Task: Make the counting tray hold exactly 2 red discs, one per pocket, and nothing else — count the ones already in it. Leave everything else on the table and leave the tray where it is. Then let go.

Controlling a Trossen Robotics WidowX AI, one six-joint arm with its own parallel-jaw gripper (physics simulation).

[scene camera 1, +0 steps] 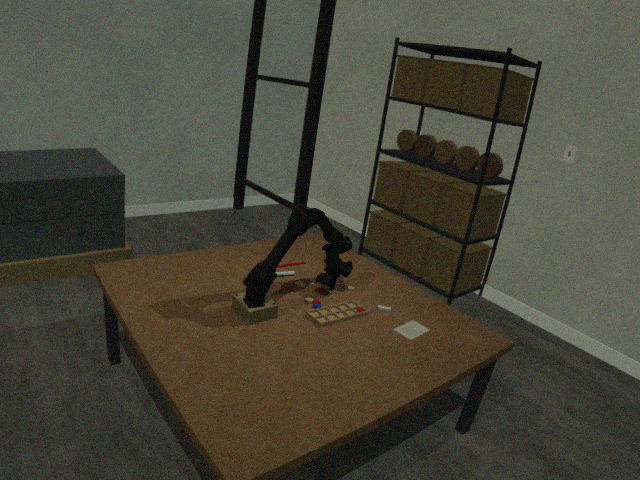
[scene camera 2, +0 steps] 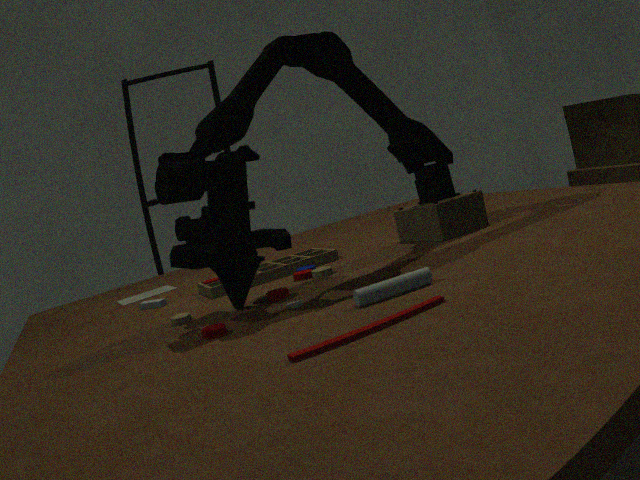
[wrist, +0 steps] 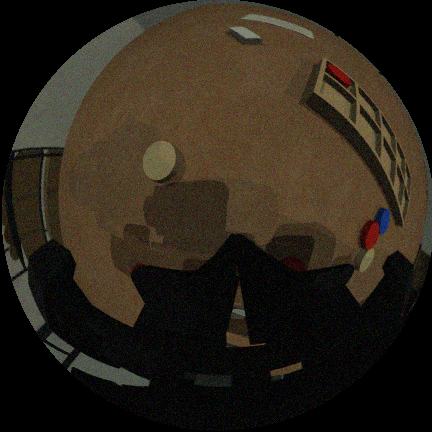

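Note:
The counting tray has one red disc in an end pocket; its other visible pockets look empty. My gripper is shut with nothing between its fingertips, low over the table. One loose red disc and another red disc lie on either side of the fingertips, partly hidden by the fingers in the wrist view. A third loose red disc is beside a blue disc near the tray.
A pale disc lies near the gripper, another pale disc by the blue one. A white block, white paper, white cylinder and red stick lie on the table.

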